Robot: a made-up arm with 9 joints.
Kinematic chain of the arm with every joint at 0, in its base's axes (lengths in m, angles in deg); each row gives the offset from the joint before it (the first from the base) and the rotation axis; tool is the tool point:
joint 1: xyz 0 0 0.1 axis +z
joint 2: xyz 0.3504 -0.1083 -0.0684 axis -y
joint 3: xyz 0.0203 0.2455 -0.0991 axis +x
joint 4: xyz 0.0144 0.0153 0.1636 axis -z
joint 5: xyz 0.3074 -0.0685 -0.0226 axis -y
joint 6: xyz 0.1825 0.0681 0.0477 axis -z
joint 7: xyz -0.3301 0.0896 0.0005 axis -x
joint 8: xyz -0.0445 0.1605 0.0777 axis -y
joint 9: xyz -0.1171 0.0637 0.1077 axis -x
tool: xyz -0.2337 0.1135 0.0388
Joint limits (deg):
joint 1: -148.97..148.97
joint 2: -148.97..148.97
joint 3: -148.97..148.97
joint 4: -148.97..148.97
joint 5: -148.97..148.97
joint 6: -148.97..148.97
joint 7: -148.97..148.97
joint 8: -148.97..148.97
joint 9: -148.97..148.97
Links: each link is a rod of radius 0.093 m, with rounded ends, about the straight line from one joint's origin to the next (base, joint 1, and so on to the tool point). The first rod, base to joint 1, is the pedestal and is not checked.
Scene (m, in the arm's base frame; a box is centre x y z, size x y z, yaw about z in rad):
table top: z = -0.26
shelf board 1: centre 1.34 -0.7 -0.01 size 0.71 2 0.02 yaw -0.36
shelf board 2: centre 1.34 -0.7 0.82 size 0.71 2 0.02 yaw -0.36
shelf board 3: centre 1.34 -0.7 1.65 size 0.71 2 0.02 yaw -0.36
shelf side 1: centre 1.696 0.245 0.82 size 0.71 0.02 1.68 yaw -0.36
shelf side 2: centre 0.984 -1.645 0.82 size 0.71 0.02 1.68 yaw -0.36
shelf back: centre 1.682 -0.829 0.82 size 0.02 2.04 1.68 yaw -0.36
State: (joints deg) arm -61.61 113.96 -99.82 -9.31 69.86 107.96 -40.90 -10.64 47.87
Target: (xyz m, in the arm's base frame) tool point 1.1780 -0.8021 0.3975
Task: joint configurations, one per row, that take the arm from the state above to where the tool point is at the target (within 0.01 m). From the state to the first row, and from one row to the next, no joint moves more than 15 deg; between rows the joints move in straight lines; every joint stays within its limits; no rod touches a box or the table.
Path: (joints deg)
1: -67.03 112.23 -103.51 -10.43 71.15 105.25 -42.10 -11.19 47.78

